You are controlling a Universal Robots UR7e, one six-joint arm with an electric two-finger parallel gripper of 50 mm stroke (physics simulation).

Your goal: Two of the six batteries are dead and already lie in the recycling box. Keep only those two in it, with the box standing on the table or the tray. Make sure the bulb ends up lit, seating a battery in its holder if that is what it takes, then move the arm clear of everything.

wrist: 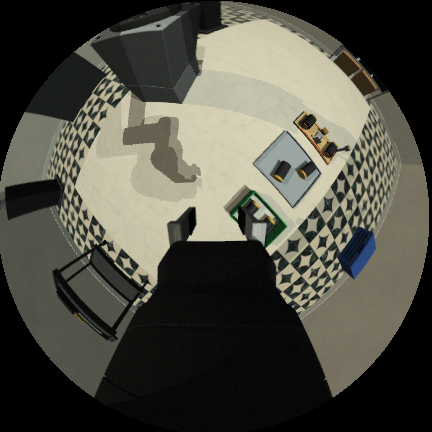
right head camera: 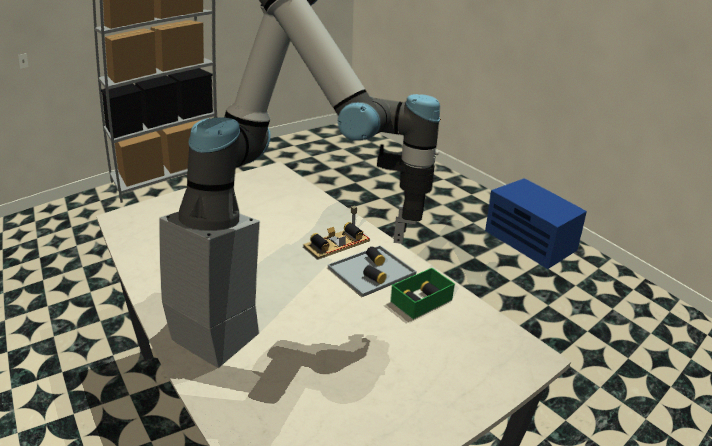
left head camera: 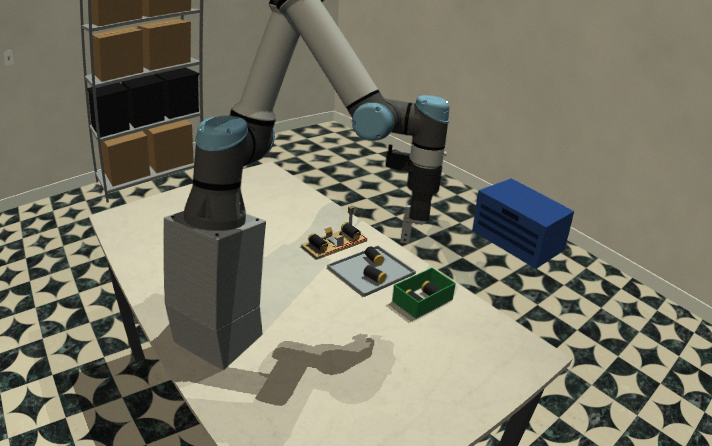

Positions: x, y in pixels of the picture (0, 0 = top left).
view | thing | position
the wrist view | gripper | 216, 215
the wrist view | grey tray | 293, 188
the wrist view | circuit board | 316, 135
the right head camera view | gripper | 399, 236
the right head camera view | grey tray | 350, 269
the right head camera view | green recycling box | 413, 309
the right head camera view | circuit board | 340, 241
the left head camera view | gripper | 405, 236
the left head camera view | grey tray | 350, 269
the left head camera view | green recycling box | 416, 309
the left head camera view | circuit board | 338, 241
